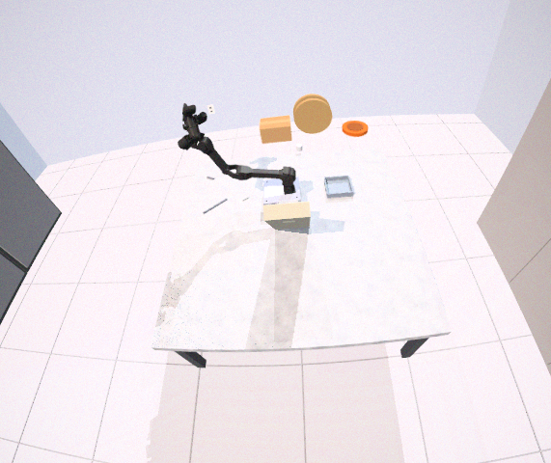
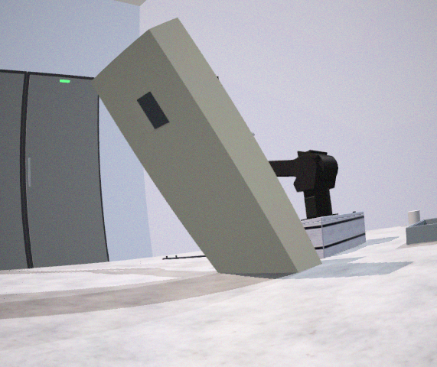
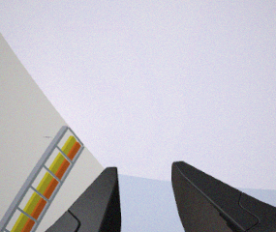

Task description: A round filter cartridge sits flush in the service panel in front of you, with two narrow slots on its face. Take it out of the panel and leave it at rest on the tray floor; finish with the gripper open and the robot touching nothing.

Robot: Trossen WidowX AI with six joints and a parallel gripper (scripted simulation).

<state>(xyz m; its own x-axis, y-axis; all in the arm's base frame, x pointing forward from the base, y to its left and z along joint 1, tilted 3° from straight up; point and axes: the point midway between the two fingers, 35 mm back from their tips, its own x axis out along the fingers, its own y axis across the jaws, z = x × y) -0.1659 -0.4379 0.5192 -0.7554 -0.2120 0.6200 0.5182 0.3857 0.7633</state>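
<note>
My gripper tip is 560 mm short of the round filter cartridge, 440 mm to the right of it and 320 mm above it. Round my gripper tip: grey tray 750 mm to the left, 580 mm below, 170 mm ahead.
</note>
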